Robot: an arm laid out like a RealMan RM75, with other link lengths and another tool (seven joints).
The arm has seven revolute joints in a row. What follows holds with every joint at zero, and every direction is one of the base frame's.
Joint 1 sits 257.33 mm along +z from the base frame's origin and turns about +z.
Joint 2 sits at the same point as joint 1 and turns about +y.
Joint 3 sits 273.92 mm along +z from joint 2 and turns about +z.
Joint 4 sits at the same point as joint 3 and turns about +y.
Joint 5 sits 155.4 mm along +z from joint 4 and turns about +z.
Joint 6 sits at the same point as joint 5 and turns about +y.
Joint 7 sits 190.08 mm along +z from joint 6 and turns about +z.
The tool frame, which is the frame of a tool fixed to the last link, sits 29 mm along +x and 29 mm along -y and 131 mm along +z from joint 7; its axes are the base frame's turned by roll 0, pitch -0.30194 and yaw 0.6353 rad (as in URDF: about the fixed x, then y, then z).
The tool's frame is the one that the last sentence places.
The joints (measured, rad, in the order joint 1, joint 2, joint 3, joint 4, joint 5, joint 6, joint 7), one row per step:
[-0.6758 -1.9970 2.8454 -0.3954 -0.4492 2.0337 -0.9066]
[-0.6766 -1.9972 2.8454 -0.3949 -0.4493 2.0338 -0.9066]
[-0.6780 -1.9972 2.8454 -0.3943 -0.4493 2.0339 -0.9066]
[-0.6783 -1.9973 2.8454 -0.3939 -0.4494 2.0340 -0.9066]
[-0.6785 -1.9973 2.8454 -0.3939 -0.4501 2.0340 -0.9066]
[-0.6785 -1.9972 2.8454 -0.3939 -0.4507 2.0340 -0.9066]
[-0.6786 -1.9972 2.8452 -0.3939 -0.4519 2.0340 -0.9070]
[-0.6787 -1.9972 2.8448 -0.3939 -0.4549 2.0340 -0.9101]
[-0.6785 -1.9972 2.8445 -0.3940 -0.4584 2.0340 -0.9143]
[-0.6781 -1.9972 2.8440 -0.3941 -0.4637 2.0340 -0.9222]
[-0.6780 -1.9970 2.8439 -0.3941 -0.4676 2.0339 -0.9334]
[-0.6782 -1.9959 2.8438 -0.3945 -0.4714 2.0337 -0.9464]
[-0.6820 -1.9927 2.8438 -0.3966 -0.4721 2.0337 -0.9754]
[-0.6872 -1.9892 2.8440 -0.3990 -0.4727 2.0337 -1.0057]
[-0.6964 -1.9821 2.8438 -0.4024 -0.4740 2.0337 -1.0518]
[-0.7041 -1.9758 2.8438 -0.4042 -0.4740 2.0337 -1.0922]
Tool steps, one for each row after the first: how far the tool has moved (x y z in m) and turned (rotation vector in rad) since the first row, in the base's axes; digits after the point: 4 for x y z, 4 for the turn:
[0.0005 0.0000 0.0000 -0.0003 -0.0007 -0.0010]
[0.0011 0.0000 0.0000 -0.0007 -0.0012 -0.0026]
[0.0013 -0.0001 0.0000 -0.0009 -0.0018 -0.0031]
[0.0015 0.0001 0.0001 -0.0003 -0.0021 -0.0033]
[0.0015 0.0002 0.0003 0.0003 -0.0024 -0.0032]
[0.0016 0.0004 0.0006 0.0011 -0.0032 -0.0029]
[0.0019 0.0011 0.0013 0.0017 -0.0058 -0.0007]
[0.0020 0.0018 0.0021 0.0019 -0.0088 0.0025]
[0.0022 0.0030 0.0032 0.0011 -0.0138 0.0085]
[0.0021 0.0040 0.0039 -0.0035 -0.0185 0.0161]
[0.0018 0.0053 0.0048 -0.0086 -0.0226 0.0247]
[0.0013 0.0073 0.0053 -0.0259 -0.0260 0.0402]
[0.0011 0.0095 0.0059 -0.0439 -0.0291 0.0552]
[0.0010 0.0133 0.0074 -0.0694 -0.0332 0.0770]
[0.0009 0.0163 0.0084 -0.0933 -0.0369 0.0962]

